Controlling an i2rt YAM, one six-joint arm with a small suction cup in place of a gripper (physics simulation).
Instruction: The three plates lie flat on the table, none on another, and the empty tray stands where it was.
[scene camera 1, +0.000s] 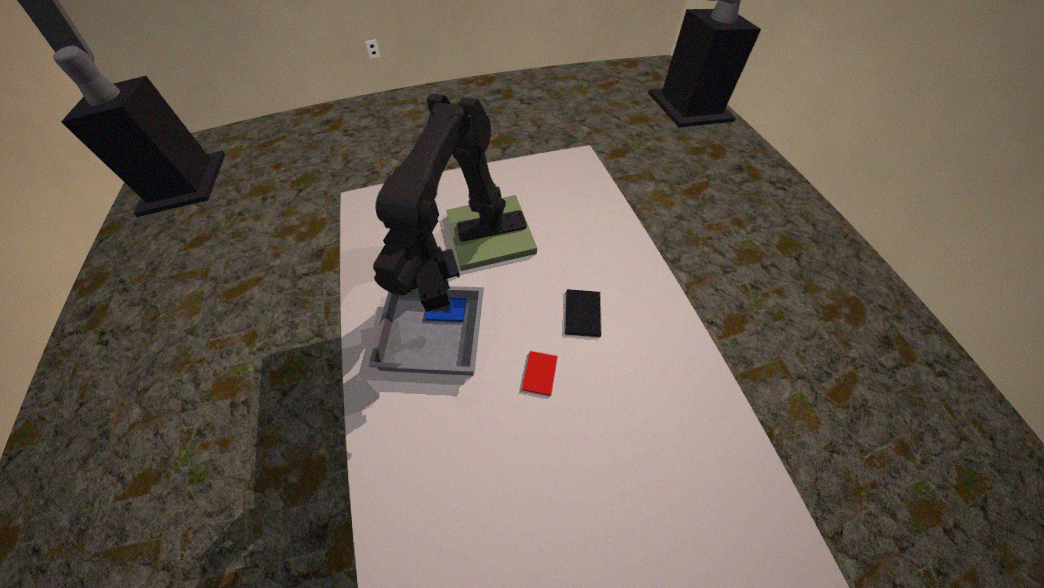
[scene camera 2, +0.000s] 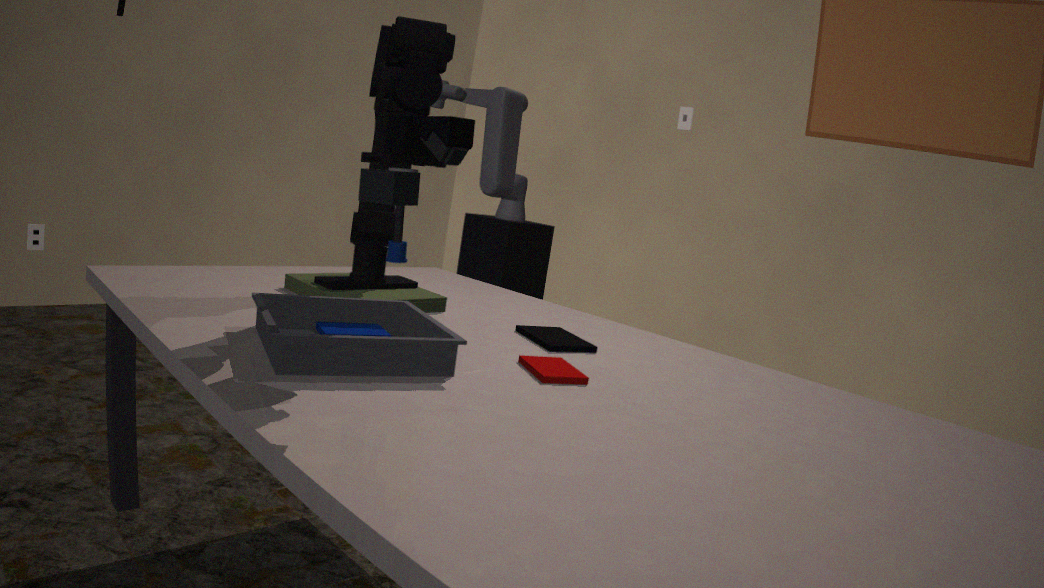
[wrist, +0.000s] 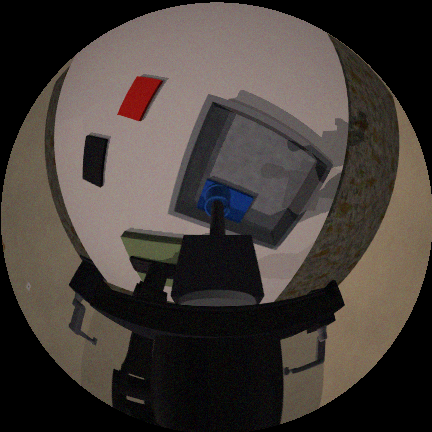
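Where they show: end effector, tool point: (scene camera 1: 447, 307) (scene camera 2: 396, 261) (wrist: 216, 194); arm's base, origin of the base link: (scene camera 1: 491, 226) (scene camera 2: 366, 284) (wrist: 159, 267).
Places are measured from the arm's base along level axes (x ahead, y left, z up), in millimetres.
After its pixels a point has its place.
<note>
The blue plate (scene camera 1: 455, 312) @(x 254, y -150, z -14 mm) (scene camera 2: 354, 329) @(x 240, y -174, z -14 mm) (wrist: 242, 205) @(x 233, y -211, z -14 mm) lies inside the grey tray (scene camera 1: 423, 369) @(x 403, y -242, z 21 mm) (scene camera 2: 365, 358) @(x 392, y -252, z -5 mm) (wrist: 188, 155) @(x 332, y -109, z 22 mm), near its back right corner in scene camera 1. The red plate (scene camera 1: 539, 373) @(x 463, y 15, z -18 mm) (scene camera 2: 553, 369) @(x 471, y 6, z -18 mm) (wrist: 140, 98) @(x 453, y 7, z -18 mm) and the black plate (scene camera 1: 583, 312) @(x 334, y 170, z -18 mm) (scene camera 2: 555, 338) @(x 344, y 155, z -18 mm) (wrist: 95, 160) @(x 330, y 151, z -18 mm) lie flat on the table to the right of the tray, apart from each other. My gripper, a blue suction cup (scene camera 2: 396, 252) (wrist: 217, 196), is open and bears nothing. It hangs well above the tray, over the blue plate in the wrist view. The arm hides the cup in scene camera 1.
The arm's base stands on a green block (scene camera 1: 496, 249) @(x 88, y -5, z -1 mm) (scene camera 2: 427, 300) @(x 113, y 60, z -5 mm) (wrist: 150, 246) @(x 93, y 7, z -1 mm) behind the tray. The white table (scene camera 1: 584, 474) @(x 700, y 46, z -28 mm) (scene camera 2: 657, 474) @(x 746, y -146, z -28 mm) has its left edge close beside the tray. Dark pedestals (scene camera 1: 142, 138) (scene camera 1: 708, 62) stand on the floor beyond the table.
</note>
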